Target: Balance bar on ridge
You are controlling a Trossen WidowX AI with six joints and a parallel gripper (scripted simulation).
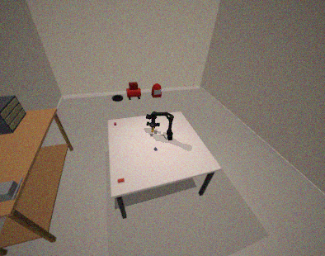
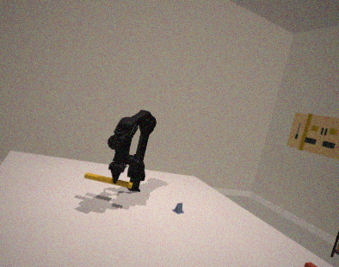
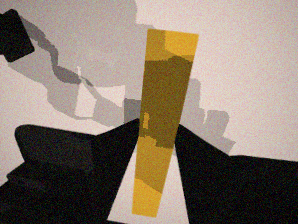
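The yellow bar lies 3 cm to the right of my gripper tip and 1 cm behind it.
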